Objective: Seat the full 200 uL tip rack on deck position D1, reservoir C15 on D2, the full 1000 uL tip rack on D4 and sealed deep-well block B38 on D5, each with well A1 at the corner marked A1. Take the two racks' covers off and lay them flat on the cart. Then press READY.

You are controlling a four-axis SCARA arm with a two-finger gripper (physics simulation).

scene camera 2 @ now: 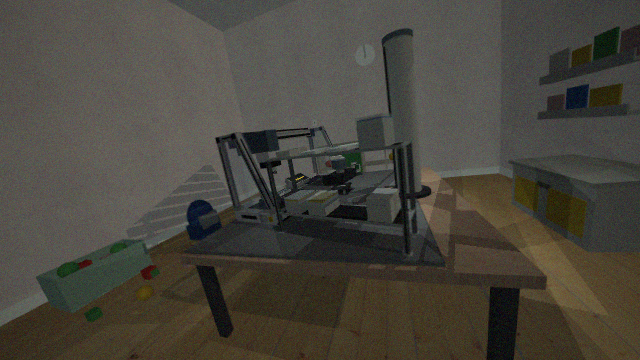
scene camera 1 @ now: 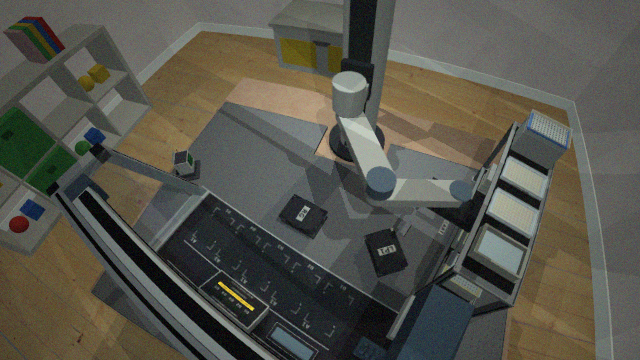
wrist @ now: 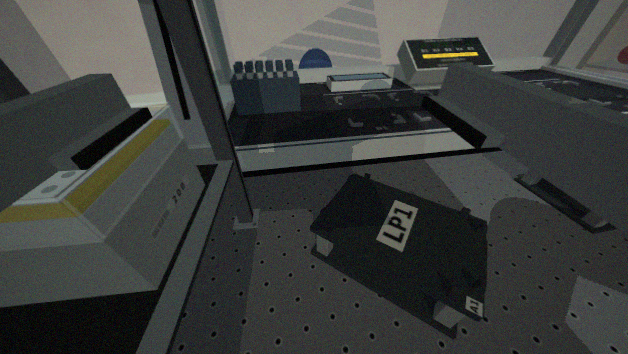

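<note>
My gripper (wrist: pixel 290 90) is open with nothing between its fingers. In the wrist view its left finger shows beside a grey tip rack (wrist: pixel 150 215) with a yellow band and the mark 200, cut off by the left edge; whether it is full cannot be told. Two yellow-topped racks (scene camera 2: pixel 297 202) (scene camera 2: pixel 322 202) stand on the shelf unit's lower level. A blue-rimmed tip rack (scene camera 1: pixel 549 127) (scene camera 2: pixel 375 132) stands on the upper level, beside two pale plates (scene camera 1: pixel 525 177) (scene camera 1: pixel 512 211) and a framed tray (scene camera 1: pixel 500 252). The dark deck (scene camera 1: pixel 192 265) shows bare corner brackets. Labels C15 and B38 are not readable.
A black nest marked LP1 (scene camera 1: pixel 386 251) (wrist: pixel 400 230) lies before the deck, another marked RG (scene camera 1: pixel 303 215) farther left. A shelf post (wrist: pixel 240 195) stands left of LP1. A panel with a yellow bar (scene camera 1: pixel 235 295) (wrist: pixel 447 55) and a blue block (wrist: pixel 265 92) stand at the deck.
</note>
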